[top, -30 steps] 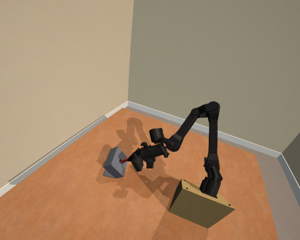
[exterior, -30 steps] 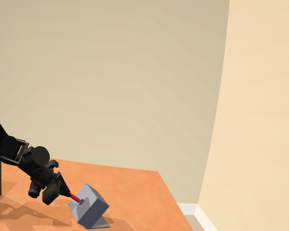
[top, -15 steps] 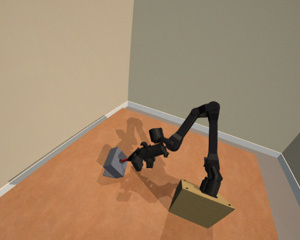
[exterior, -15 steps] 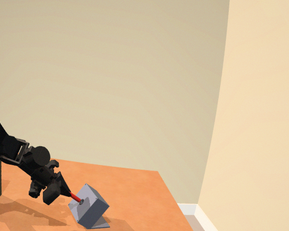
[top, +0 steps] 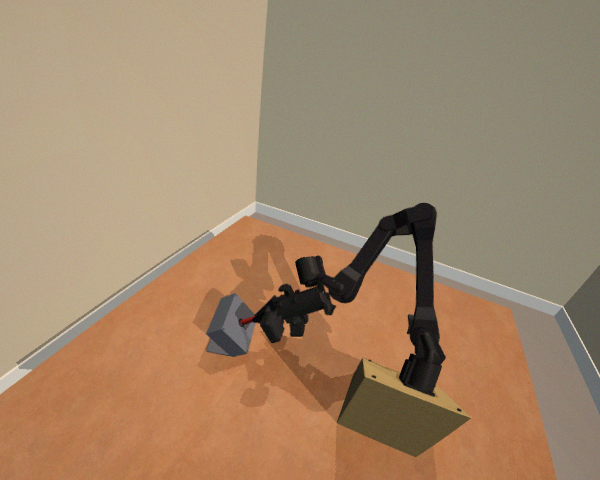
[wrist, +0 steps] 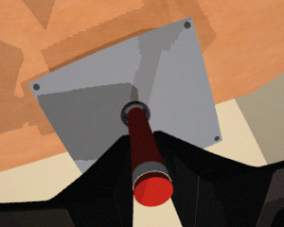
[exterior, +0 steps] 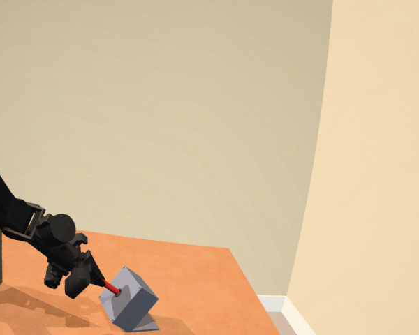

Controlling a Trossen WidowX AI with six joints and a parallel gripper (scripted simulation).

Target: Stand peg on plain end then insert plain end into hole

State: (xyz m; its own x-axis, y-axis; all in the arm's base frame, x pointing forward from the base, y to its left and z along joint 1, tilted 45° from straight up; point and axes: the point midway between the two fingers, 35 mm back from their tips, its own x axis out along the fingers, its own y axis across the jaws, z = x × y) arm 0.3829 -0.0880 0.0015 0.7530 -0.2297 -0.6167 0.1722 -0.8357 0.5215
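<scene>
Right now my gripper tip is 50 mm short of the grey sloped panel, 40 mm above it and 20 mm to the right of it. The rest, counted from my gripper tip: red peg: 10 mm behind, 10 mm above.
</scene>
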